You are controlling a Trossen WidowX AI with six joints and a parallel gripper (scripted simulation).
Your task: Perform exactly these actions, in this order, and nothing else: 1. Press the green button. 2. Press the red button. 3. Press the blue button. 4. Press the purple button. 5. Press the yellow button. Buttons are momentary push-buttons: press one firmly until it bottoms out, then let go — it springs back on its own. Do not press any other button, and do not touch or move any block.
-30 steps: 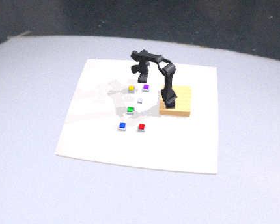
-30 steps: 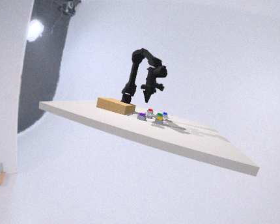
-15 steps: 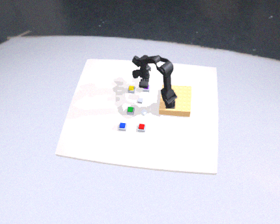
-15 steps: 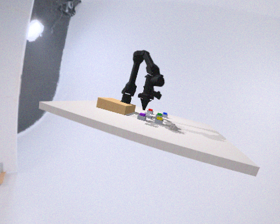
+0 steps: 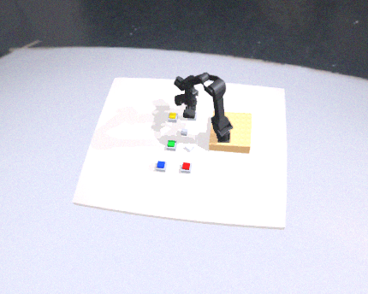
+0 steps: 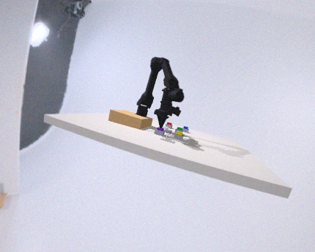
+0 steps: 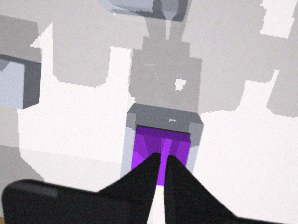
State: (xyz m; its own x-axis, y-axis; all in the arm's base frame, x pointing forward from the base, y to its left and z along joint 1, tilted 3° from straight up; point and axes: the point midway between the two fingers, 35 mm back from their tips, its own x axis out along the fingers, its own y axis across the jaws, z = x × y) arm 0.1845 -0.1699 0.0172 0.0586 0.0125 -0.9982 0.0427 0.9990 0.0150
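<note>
Right now my gripper tip is 1 cm above the purple button. Round my gripper tip: yellow button (11 cm ahead, 2 cm to the left, 1 cm below); grey block (11 cm to the left, 3 cm below, 3 cm ahead); white block (21 cm to the left, 3 cm below, 1 cm behind).
</note>
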